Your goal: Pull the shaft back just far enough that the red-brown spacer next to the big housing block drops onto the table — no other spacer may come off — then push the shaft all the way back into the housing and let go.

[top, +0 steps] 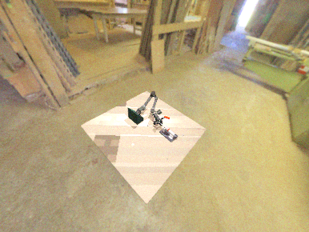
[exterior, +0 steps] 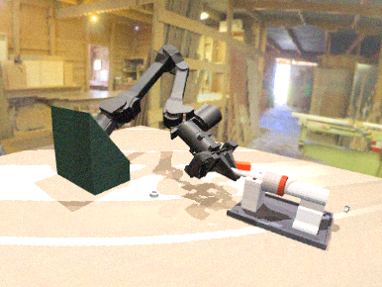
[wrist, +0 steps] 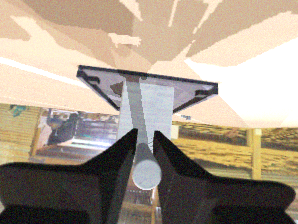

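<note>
Now: the thin shaft 40 mm ahead of my gripper tip and 20 mm above it. From my gripper tip the other things lie so: red-brown spacer: 110 mm ahead, 20 mm above, 10 mm to the right.
</note>
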